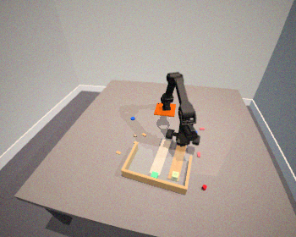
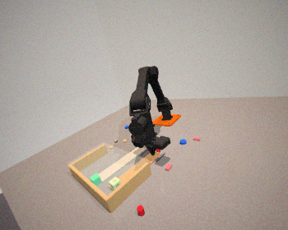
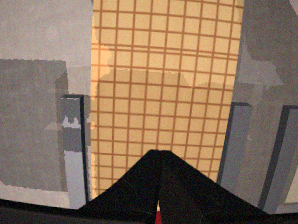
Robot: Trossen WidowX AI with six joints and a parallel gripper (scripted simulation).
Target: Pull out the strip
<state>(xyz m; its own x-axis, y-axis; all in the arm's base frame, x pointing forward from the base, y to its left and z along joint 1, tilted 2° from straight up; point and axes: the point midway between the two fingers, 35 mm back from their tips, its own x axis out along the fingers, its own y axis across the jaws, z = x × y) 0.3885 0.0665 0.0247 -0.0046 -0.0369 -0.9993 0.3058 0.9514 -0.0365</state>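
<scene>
Right now my gripper tip is 100 mm short of the gridded strip and 30 mm to the left of it. Also, from my gripper tip: labelled cube: 200 mm ahead, 60 mm to the right, 10 mm above.
</scene>
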